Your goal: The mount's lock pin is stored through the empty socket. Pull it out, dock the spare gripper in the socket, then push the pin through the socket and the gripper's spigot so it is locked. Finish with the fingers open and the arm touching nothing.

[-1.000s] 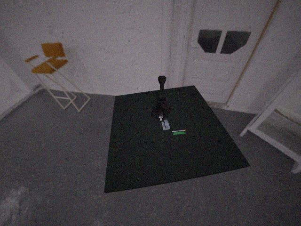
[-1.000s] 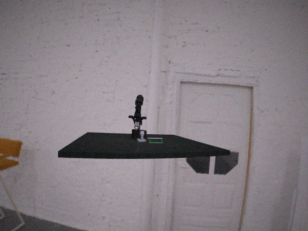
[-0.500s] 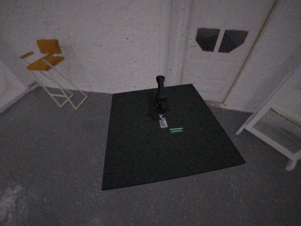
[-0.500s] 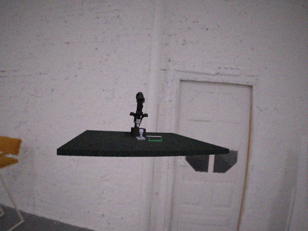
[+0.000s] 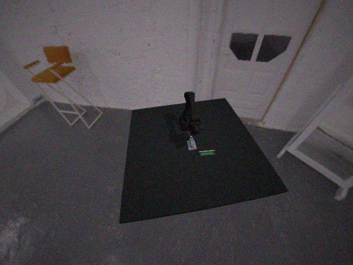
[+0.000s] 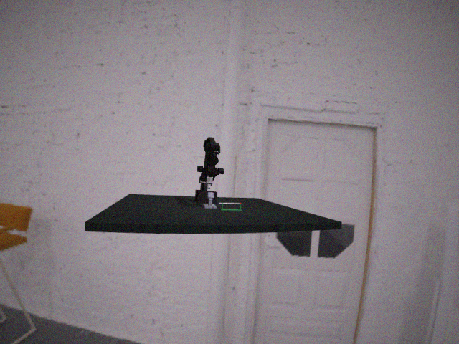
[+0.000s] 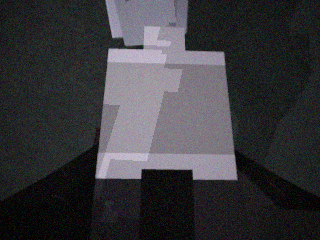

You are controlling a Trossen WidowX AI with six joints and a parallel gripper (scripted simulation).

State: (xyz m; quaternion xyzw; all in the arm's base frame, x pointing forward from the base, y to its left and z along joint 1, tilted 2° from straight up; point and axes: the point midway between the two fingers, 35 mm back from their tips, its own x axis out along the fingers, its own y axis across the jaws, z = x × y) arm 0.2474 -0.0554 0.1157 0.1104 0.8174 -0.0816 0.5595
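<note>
The green holder is 18 cm ahead of my gripper tip, 10 cm to the left of it and 16 cm below it. The rest, counted from my gripper tip: mount: 4 cm ahead, 13 cm below.
</note>
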